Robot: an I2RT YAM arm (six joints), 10 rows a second.
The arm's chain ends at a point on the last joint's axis. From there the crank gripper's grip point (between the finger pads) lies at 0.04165 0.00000 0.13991 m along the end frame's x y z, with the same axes.
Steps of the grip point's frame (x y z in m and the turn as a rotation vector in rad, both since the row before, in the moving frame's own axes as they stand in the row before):
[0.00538, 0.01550, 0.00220, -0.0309, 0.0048, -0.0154]
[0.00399, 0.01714, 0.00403, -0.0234, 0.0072, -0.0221]
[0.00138, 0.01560, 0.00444, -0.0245, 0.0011, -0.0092]
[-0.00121, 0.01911, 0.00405, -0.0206, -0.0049, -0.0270]
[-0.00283, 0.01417, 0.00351, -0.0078, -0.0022, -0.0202]
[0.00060, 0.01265, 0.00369, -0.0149, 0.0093, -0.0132]
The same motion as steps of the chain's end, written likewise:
[0.00468, 0.01183, 0.00246, -0.0309, 0.0048, -0.0154]
[0.00296, 0.01480, 0.00436, -0.0234, 0.0072, -0.0221]
[0.00121, 0.01256, 0.00452, -0.0245, 0.0011, -0.0092]
[-0.00055, 0.01734, 0.00387, -0.0206, -0.0049, -0.0270]
[-0.00252, 0.01392, 0.00342, -0.0078, -0.0022, -0.0202]
[-0.00071, 0.01113, 0.00409, -0.0149, 0.0093, -0.0132]

